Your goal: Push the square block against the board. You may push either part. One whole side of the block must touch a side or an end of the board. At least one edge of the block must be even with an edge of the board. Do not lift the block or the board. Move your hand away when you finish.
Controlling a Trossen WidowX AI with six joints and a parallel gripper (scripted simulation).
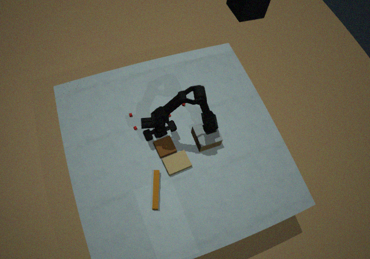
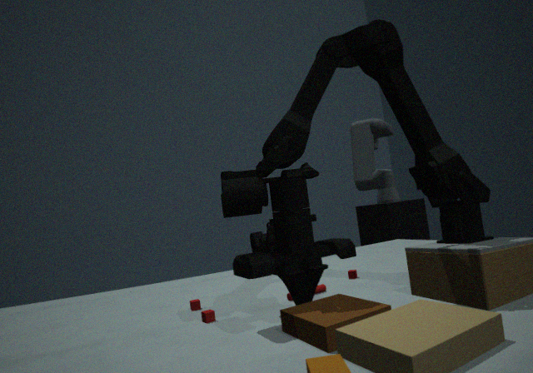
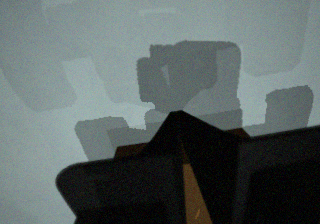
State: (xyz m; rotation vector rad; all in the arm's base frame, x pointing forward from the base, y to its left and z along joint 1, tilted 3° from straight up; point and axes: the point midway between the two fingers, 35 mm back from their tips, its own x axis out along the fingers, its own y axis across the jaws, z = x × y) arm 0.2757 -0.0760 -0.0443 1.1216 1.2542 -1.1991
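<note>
Right now the dark brown square block is 70 mm to the left of my gripper tip, 10 mm behind it and 10 mm above it. From my gripper tip the other things lie so: orange bar (300 mm to the left, 130 mm ahead, 10 mm above); tan block (190 mm to the left, 40 mm behind, 10 mm above); red rod (110 mm to the right, 70 mm behind).
</note>
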